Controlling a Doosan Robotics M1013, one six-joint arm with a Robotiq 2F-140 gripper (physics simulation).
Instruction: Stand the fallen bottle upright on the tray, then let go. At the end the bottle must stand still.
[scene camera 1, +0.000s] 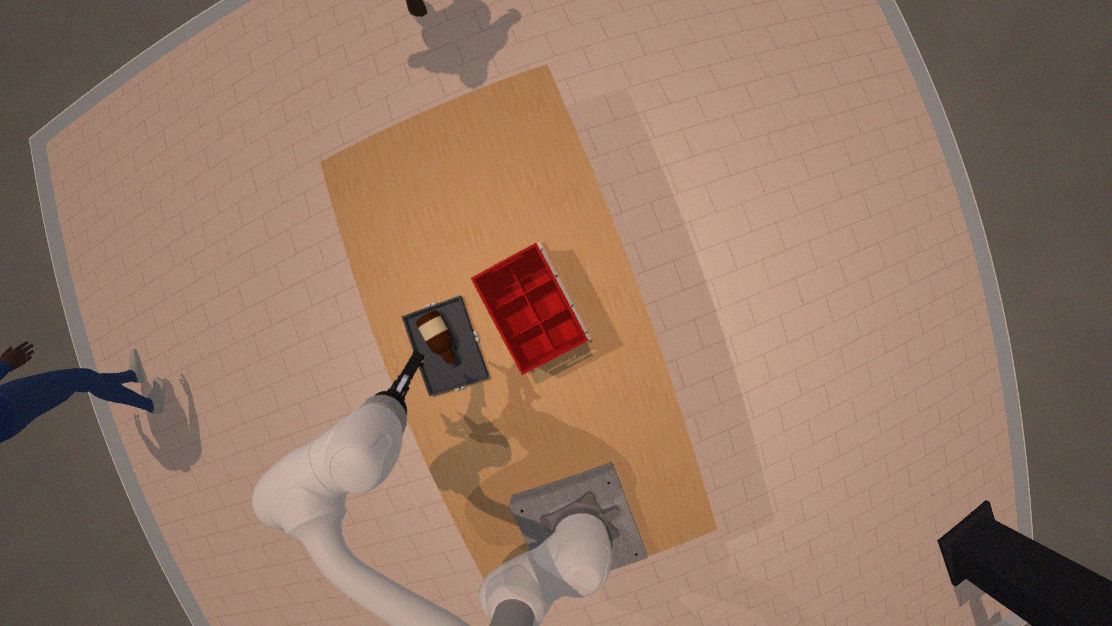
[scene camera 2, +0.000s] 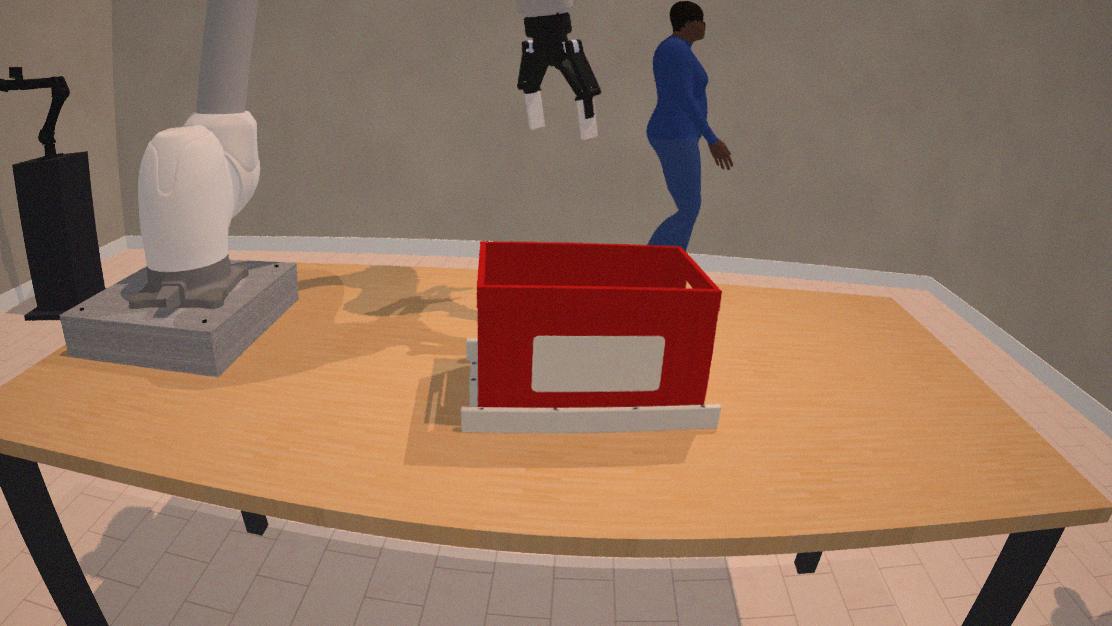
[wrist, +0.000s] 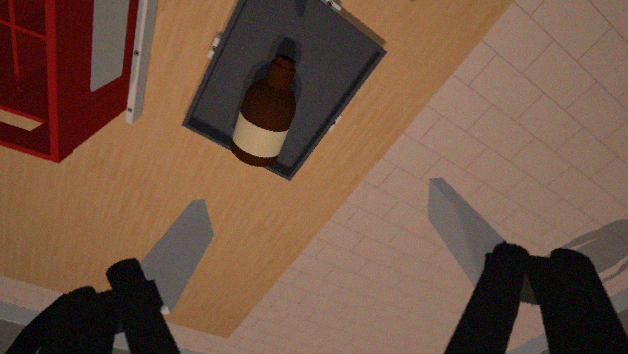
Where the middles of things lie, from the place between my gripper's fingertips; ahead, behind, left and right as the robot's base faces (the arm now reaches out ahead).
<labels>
Right now the brown bottle (scene camera 1: 433, 329) is 6 cm ahead of my hand, 4 cm to the right of it and 26 cm below it. Also, from my hand: dark grey tray (scene camera 1: 469, 367) 3 cm ahead, 4 cm to the right, 29 cm below; red crate (scene camera 2: 560, 325) 1 cm behind, 32 cm to the right, 22 cm below.
</labels>
